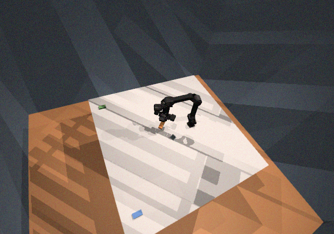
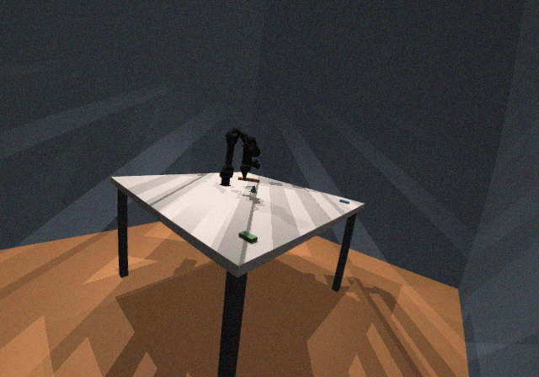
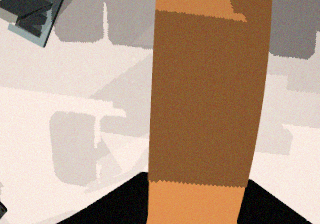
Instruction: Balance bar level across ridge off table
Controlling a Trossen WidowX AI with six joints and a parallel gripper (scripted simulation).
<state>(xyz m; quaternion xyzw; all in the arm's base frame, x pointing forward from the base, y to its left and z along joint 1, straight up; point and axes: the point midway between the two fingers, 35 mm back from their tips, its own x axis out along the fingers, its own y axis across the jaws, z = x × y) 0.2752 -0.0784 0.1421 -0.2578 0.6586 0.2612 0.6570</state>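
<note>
Right now my gripper tip is 2 cm short of the orange bar and 2 cm to the right of it. From my gripper tip the other things lie so: blue block: 46 cm ahead, 58 cm to the left, 10 cm below; green block: 46 cm ahead, 42 cm to the right, 10 cm below.
</note>
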